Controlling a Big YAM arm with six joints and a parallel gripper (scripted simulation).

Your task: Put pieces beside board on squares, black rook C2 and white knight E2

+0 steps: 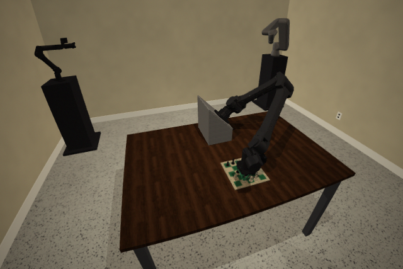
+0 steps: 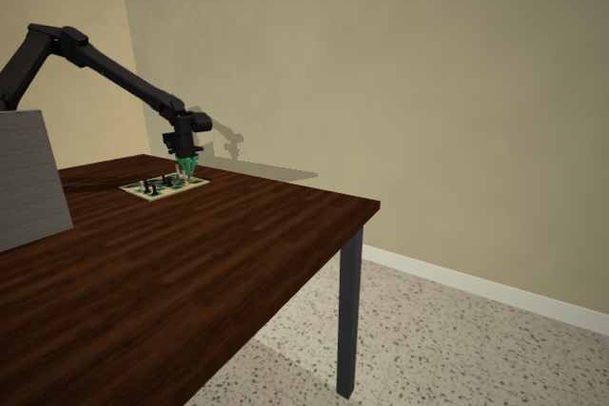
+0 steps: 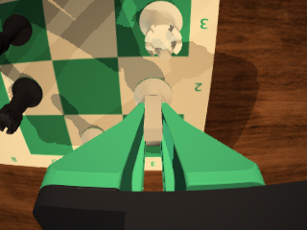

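The white knight is 1 cm below my hand. The rest, counted from my hand: black rook 8 cm behind, 1 cm to the left, 1 cm below; then green-and-cream chessboard 7 cm behind, 5 cm to the left, 3 cm below.
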